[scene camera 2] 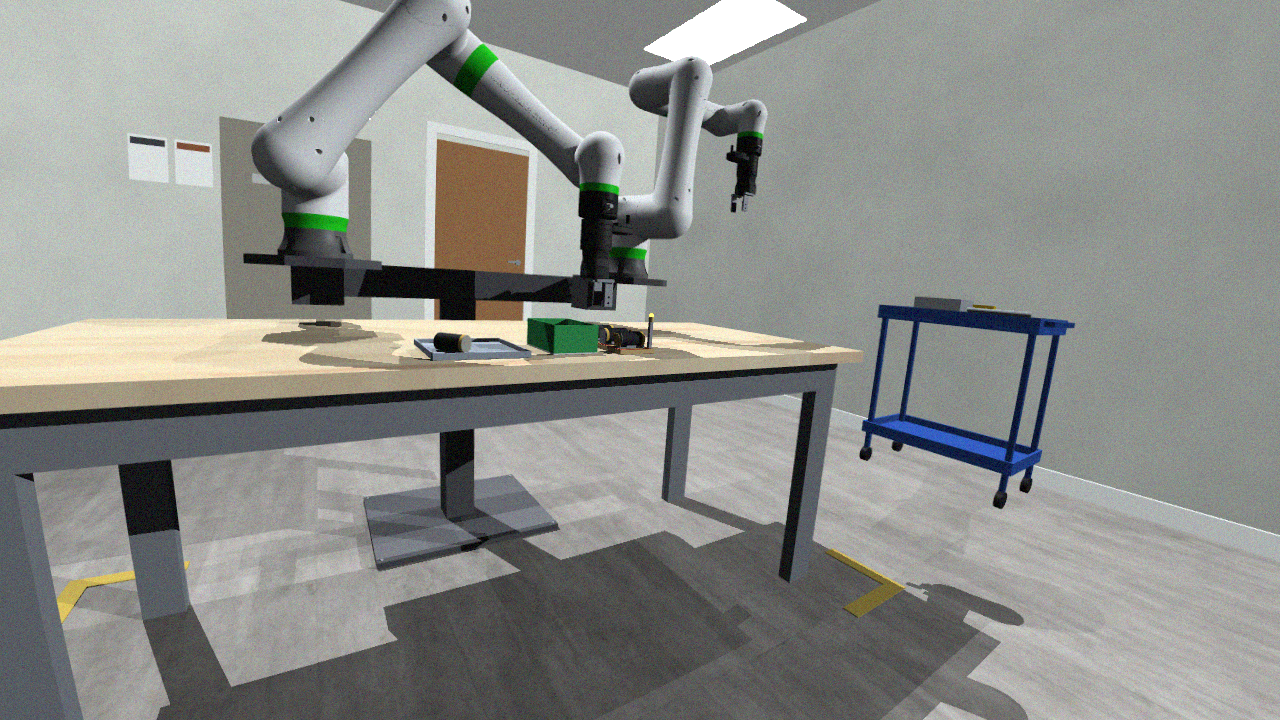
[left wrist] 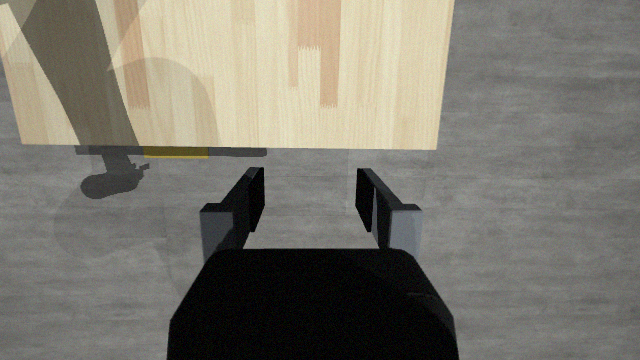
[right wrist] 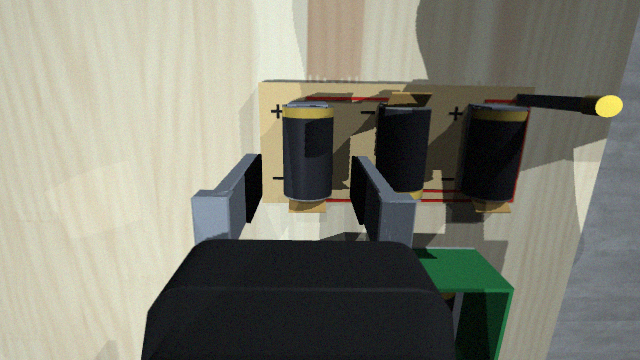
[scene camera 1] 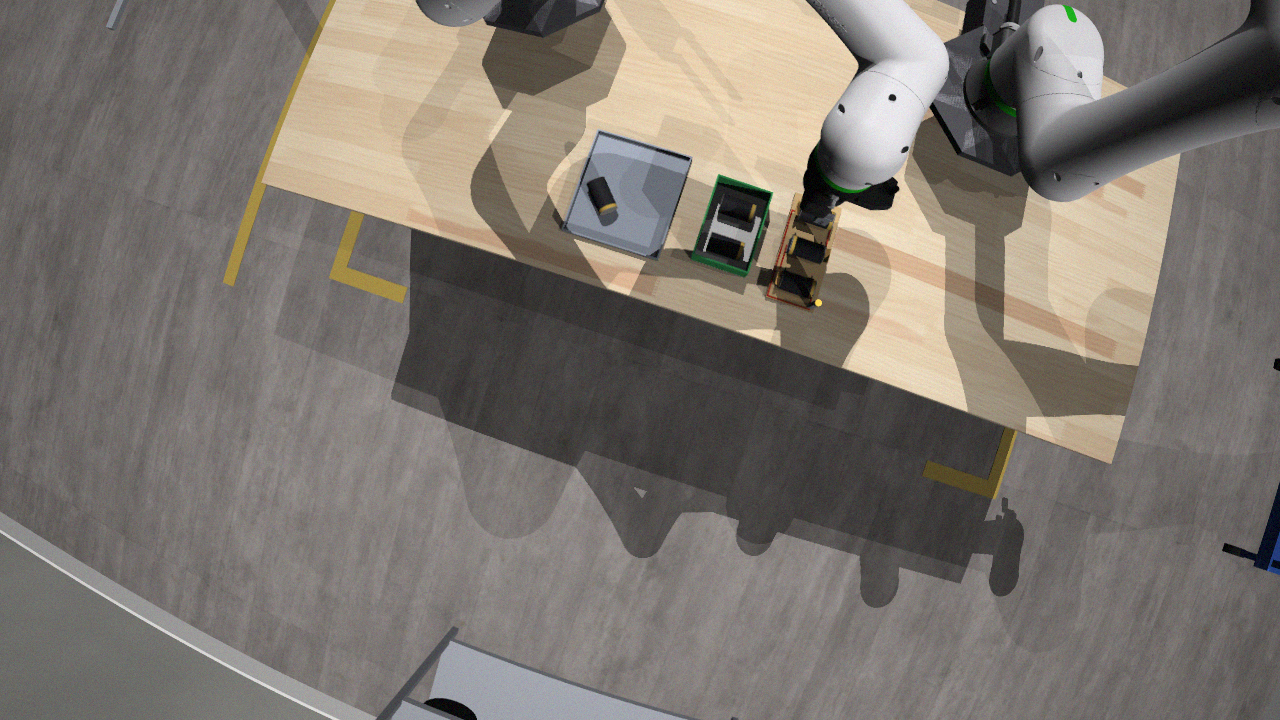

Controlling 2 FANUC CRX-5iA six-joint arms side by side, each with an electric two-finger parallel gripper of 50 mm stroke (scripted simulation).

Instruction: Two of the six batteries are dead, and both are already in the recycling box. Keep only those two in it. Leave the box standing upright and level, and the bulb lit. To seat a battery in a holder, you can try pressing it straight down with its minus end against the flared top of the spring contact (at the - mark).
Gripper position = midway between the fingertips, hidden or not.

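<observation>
Grey tray [scene camera 1: 646,180] visible, the tray also in scene camera 2 [scene camera 2: 483,348]; in the left wrist view the tray is out of frame. Green recycling box [scene camera 2: 558,336] visible; in the left wrist view this box is out of frame. My right gripper [scene camera 2: 601,306] appears too in scene camera 1 [scene camera 1: 823,208] and in the right wrist view [right wrist: 306,176]. My left gripper [scene camera 2: 738,211] appears too in the left wrist view [left wrist: 310,187].
</observation>
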